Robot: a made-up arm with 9 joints. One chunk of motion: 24 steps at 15 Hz.
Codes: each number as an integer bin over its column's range. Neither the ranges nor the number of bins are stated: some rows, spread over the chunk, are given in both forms.
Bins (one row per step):
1: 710 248 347 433 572 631 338 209 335
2: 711 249 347 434 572 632 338 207 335
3: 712 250 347 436 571 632 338 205 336
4: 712 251 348 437 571 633 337 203 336
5: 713 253 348 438 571 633 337 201 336
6: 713 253 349 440 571 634 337 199 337
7: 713 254 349 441 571 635 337 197 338
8: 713 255 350 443 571 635 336 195 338
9: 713 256 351 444 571 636 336 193 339
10: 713 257 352 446 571 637 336 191 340
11: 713 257 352 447 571 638 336 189 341
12: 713 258 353 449 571 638 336 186 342
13: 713 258 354 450 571 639 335 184 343
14: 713 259 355 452 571 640 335 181 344
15: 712 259 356 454 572 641 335 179 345
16: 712 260 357 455 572 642 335 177 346
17: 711 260 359 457 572 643 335 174 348
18: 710 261 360 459 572 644 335 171 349
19: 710 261 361 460 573 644 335 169 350
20: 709 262 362 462 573 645 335 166 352
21: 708 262 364 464 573 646 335 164 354
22: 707 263 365 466 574 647 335 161 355
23: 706 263 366 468 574 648 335 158 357
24: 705 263 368 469 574 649 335 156 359
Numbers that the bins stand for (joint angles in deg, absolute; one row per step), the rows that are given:
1: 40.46 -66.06 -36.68 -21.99 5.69 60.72 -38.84 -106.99 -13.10
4: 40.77 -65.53 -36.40 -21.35 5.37 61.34 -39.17 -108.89 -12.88
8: 40.92 -64.82 -35.86 -20.40 5.37 61.97 -39.50 -111.41 -12.42
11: 40.92 -64.46 -35.31 -19.77 5.37 62.90 -39.50 -113.31 -11.73
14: 40.92 -64.11 -34.50 -18.98 5.37 63.52 -39.83 -115.84 -11.04
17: 40.61 -63.93 -33.41 -18.19 5.69 64.46 -39.83 -118.05 -10.12
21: 40.15 -63.58 -32.04 -17.08 6.01 65.39 -39.83 -121.21 -8.75
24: 39.68 -63.40 -30.95 -16.29 6.33 66.33 -39.83 -123.74 -7.60
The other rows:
2: 40.61 -65.88 -36.68 -21.83 5.69 61.03 -38.84 -107.62 -13.10
3: 40.77 -65.70 -36.68 -21.51 5.37 61.03 -38.84 -108.25 -12.88
5: 40.92 -65.17 -36.40 -21.20 5.37 61.34 -39.17 -109.52 -12.88
6: 40.92 -65.17 -36.13 -20.88 5.37 61.65 -39.17 -110.15 -12.65
7: 40.92 -64.99 -36.13 -20.72 5.37 61.97 -39.17 -110.78 -12.42
9: 40.92 -64.64 -35.59 -20.25 5.37 62.28 -39.50 -112.05 -12.19
10: 40.92 -64.46 -35.31 -19.93 5.37 62.59 -39.50 -112.68 -11.96
12: 40.92 -64.29 -35.04 -19.45 5.37 62.90 -39.50 -114.26 -11.50
13: 40.92 -64.29 -34.77 -19.30 5.37 63.21 -39.83 -114.89 -11.27
15: 40.77 -64.11 -34.22 -18.66 5.69 63.83 -39.83 -116.47 -10.81
16: 40.77 -63.93 -33.95 -18.50 5.69 64.15 -39.83 -117.10 -10.58
18: 40.46 -63.75 -33.13 -17.87 5.69 64.77 -39.83 -119.00 -9.89
19: 40.46 -63.75 -32.86 -17.71 6.01 64.77 -39.83 -119.63 -9.66
20: 40.30 -63.58 -32.59 -17.40 6.01 65.08 -39.83 -120.58 -9.20
22: 39.99 -63.40 -31.77 -16.76 6.33 65.70 -39.83 -122.16 -8.52
23: 39.83 -63.40 -31.50 -16.45 6.33 66.01 -39.83 -123.11 -8.06

